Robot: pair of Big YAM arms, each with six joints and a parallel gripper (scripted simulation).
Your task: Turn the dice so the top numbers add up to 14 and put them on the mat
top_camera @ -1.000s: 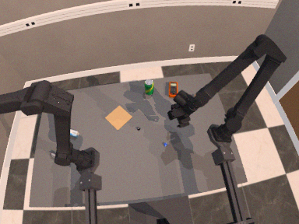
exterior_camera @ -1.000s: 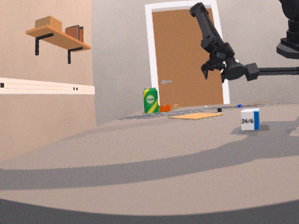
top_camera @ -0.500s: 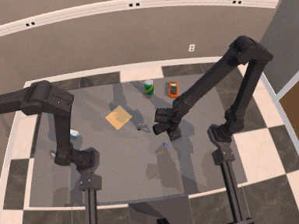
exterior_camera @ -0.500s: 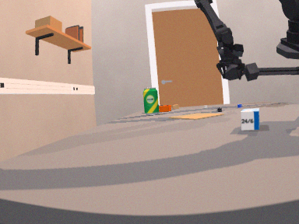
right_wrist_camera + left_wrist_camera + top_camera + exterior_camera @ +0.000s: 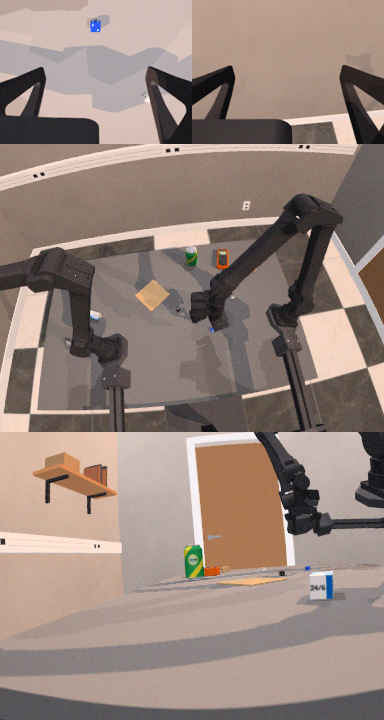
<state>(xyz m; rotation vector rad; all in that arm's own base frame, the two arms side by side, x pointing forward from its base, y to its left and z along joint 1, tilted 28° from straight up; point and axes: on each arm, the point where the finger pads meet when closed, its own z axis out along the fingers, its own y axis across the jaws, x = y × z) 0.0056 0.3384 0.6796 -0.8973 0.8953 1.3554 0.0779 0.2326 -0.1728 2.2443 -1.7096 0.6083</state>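
The blue die lies 14 cm below my right hand. Round my right hand: mat: 28 cm to the left, 26 cm ahead, 15 cm below; then black die: 15 cm to the left, 14 cm below, 14 cm ahead.
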